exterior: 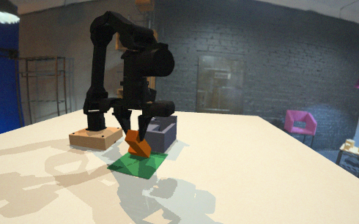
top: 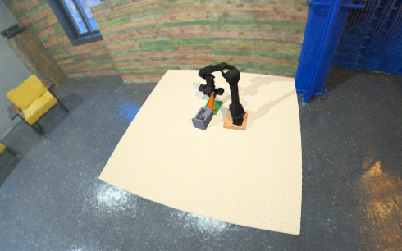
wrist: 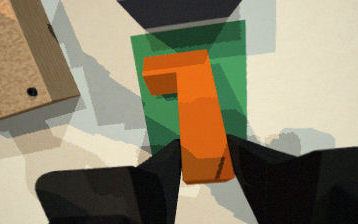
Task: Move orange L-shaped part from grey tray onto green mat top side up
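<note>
Right now my gripper tip is 10 mm past the orange L-shaped part, 30 mm to the right of it and 40 mm above it. Round my gripper tip: green mat: 20 mm to the left, 90 mm below.
</note>
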